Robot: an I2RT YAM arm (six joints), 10 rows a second.
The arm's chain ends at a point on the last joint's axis. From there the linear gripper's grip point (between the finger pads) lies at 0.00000 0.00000 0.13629 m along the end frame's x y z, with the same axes.
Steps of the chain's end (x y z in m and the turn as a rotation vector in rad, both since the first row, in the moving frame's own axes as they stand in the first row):
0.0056, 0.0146, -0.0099, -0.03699, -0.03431, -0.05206
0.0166, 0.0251, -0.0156, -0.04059, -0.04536, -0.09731
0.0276, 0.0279, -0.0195, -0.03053, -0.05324, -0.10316
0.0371, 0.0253, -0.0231, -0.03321, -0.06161, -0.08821
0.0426, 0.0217, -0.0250, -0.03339, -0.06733, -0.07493
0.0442, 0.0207, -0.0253, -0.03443, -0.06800, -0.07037
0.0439, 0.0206, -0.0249, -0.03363, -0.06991, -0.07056
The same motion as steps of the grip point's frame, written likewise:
0.0011, 0.0198, -0.0101, -0.03699, -0.03431, -0.05206
0.0107, 0.0309, -0.0159, -0.04059, -0.04536, -0.09731
0.0206, 0.0324, -0.0198, -0.03053, -0.05324, -0.10316
0.0289, 0.0302, -0.0234, -0.03321, -0.06161, -0.08821
0.0336, 0.0266, -0.0254, -0.03339, -0.06733, -0.07493
0.0351, 0.0257, -0.0257, -0.03443, -0.06800, -0.07037
0.0346, 0.0255, -0.0253, -0.03363, -0.06991, -0.07056

